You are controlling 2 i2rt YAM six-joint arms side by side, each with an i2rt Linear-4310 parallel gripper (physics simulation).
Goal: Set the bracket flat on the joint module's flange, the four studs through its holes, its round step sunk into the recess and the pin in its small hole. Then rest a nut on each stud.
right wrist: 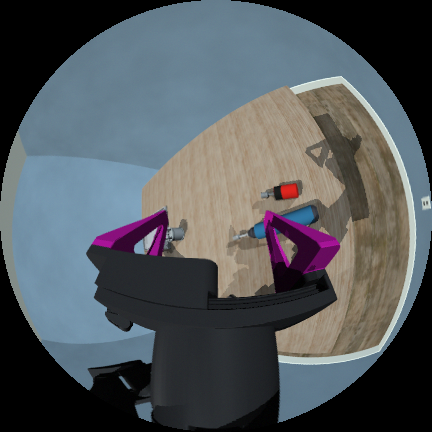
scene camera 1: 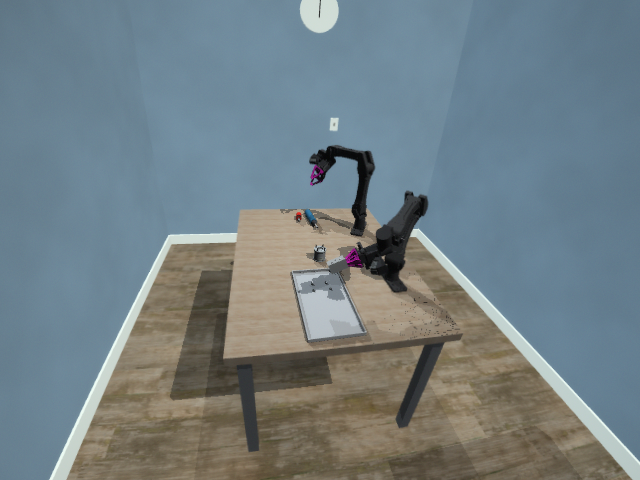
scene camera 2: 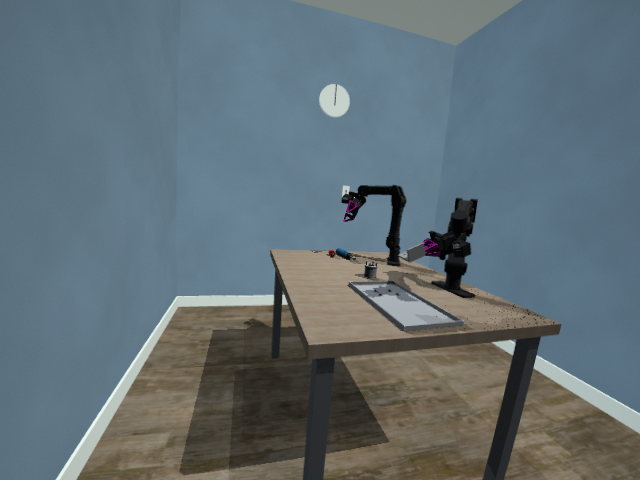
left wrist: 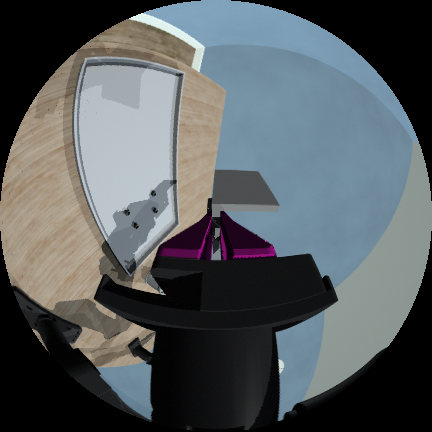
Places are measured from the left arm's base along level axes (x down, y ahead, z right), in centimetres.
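Pixels of known places: left gripper, fingertip midpoint: (scene camera 1: 341, 264) (scene camera 2: 416, 254) (left wrist: 215, 215); right gripper, fingertip midpoint: (right wrist: 215, 215) (scene camera 1: 311, 181) (scene camera 2: 345, 216); left arm's base at its link origin: (scene camera 1: 390, 278) (scene camera 2: 451, 289); right arm's base at its link origin: (scene camera 1: 358, 228) (scene camera 2: 393, 262) (left wrist: 134, 347).
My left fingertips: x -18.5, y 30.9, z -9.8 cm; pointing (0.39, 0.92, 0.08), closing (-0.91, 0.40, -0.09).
Note:
For each thing: its top centre in the pictures, then the offset to it from my left fingertips. "spot": a spot on its surface instead. Level surfaces: height alone.
- joint module at its top centre: (right wrist: 165, 234) (scene camera 2: 371, 262) (scene camera 1: 320, 246) dx +11.1, dy -1.3, dz +32.3 cm
- shallow grey tray at its top centre: (left wrist: 140, 170) (scene camera 2: 397, 298) (scene camera 1: 324, 297) (right wrist: 151, 232) dx +16.9, dy +5.1, dz +0.7 cm
- blue tool at a spot on its surface: (right wrist: 292, 218) spot: dx +14.4, dy -7.2, dz +80.2 cm
- red-and-black tool at its top centre: (right wrist: 276, 191) (scene camera 2: 332, 251) (scene camera 1: 298, 215) dx +15.0, dy +0.1, dz +78.1 cm
- table at its surface level: dx +18.5 cm
The joint module (scene camera 1: 320, 253) (scene camera 2: 370, 270) (right wrist: 176, 234) stands upright on the table, its studs pointing up. My left gripper (scene camera 1: 348, 258) (scene camera 2: 424, 248) (left wrist: 215, 215) is shut on the grey bracket (scene camera 1: 337, 264) (scene camera 2: 414, 252) (left wrist: 245, 188) and holds it tilted in the air, to the right of the module in both scene views and apart from it. Several small dark nuts lie in the tray, among them one nut (scene camera 1: 326, 282) (left wrist: 153, 193) and another nut (scene camera 1: 313, 290) (left wrist: 135, 225). My right gripper (scene camera 1: 312, 181) (scene camera 2: 346, 219) (right wrist: 215, 215) is open and empty, high above the far part of the table.
The shallow grey tray (scene camera 1: 299, 305) (scene camera 2: 378, 306) (left wrist: 75, 131) lies in front of the module. A blue tool (scene camera 1: 310, 216) (scene camera 2: 343, 253) (right wrist: 292, 218) and a red-and-black tool (scene camera 1: 298, 215) (scene camera 2: 331, 253) (right wrist: 287, 191) lie at the far end of the table (scene camera 1: 268, 310) (scene camera 2: 330, 315).

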